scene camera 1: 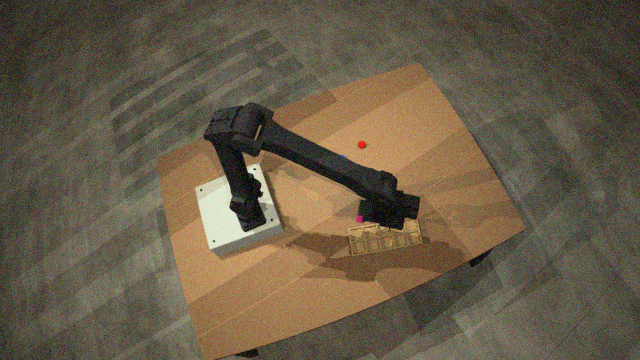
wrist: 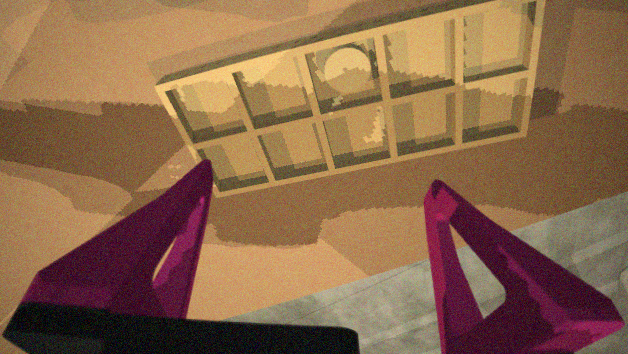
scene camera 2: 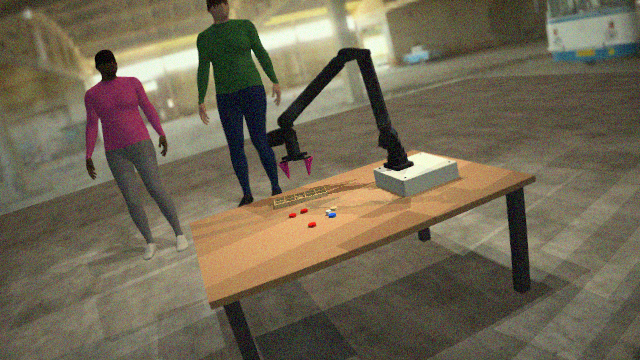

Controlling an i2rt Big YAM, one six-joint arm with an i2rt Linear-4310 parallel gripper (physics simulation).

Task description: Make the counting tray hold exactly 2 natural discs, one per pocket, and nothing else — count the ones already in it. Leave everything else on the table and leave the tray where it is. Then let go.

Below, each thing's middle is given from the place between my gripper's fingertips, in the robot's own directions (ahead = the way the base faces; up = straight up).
Right now my hand is 10 cm above the counting tray (scene camera 1: 365,240), 2 cm to the left of it and 1 cm short of it.
